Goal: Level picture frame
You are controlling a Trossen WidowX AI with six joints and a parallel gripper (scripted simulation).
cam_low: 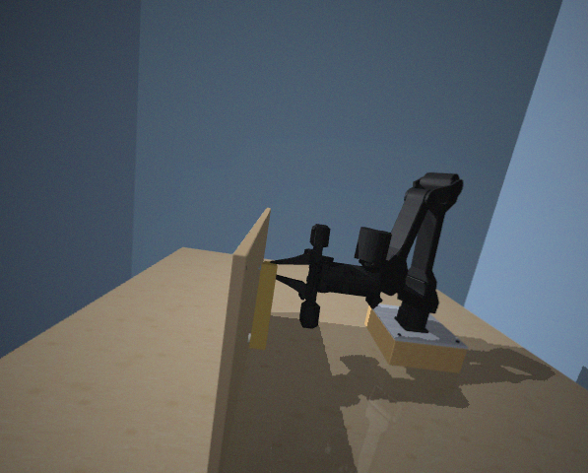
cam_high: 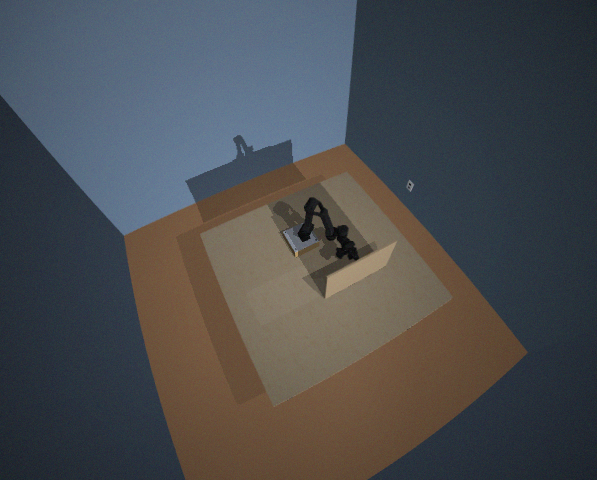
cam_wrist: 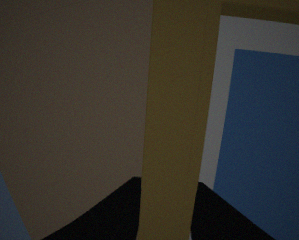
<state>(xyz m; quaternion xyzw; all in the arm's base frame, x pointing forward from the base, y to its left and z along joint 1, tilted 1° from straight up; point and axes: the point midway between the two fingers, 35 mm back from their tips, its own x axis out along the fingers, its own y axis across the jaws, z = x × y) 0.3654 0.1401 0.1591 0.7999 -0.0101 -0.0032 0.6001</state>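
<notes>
The picture frame is 5 cm below my gripper tip, 1 cm to the left of it and 1 cm ahead of it. Round my gripper tip: wooden wall panel (7 cm below, 2 cm ahead).
</notes>
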